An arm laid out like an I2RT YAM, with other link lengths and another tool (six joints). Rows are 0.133 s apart.
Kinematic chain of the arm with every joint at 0, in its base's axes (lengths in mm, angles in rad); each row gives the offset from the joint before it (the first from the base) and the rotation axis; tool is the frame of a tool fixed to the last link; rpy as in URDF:
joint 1: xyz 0 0 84.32 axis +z
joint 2: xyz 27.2 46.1 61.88 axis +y
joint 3: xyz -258.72 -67.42 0 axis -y
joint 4: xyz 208.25 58.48 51 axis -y
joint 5: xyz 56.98 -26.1 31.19 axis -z
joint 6: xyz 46.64 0 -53.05 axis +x
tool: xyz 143 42 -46 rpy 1.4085 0.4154 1.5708
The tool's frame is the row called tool.
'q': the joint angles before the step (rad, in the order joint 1, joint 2, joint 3, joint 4, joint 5, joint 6). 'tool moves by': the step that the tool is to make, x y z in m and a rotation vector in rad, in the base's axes. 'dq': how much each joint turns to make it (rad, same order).
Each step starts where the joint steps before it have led.
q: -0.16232, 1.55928, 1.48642, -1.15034, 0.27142, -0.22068
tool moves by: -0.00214, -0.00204, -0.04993, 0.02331, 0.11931, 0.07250
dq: -0.01296, 0.09383, -0.13582, 0.12933, -0.02785, -0.08354
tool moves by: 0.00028, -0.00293, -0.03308, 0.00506, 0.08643, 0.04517
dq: -0.00040, 0.10035, -0.05031, 0.07627, 0.00038, -0.04809
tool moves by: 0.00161, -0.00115, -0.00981, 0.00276, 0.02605, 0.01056
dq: -0.00075, 0.04003, -0.00195, 0.01869, 0.00001, -0.01181
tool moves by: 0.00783, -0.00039, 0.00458, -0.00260, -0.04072, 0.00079
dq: 0.00039, -0.01561, 0.00996, 0.01488, -0.00458, 0.00039
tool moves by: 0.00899, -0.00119, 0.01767, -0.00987, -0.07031, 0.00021
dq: -0.00039, -0.04924, 0.03161, -0.00990, -0.00268, 0.00000
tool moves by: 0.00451, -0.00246, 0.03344, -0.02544, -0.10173, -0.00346
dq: -0.00075, -0.09537, 0.04769, -0.03853, 0.00763, 0.00038
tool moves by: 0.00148, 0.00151, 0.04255, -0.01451, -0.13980, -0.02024
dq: 0.00114, -0.11901, 0.06068, -0.04541, -0.00036, 0.02443
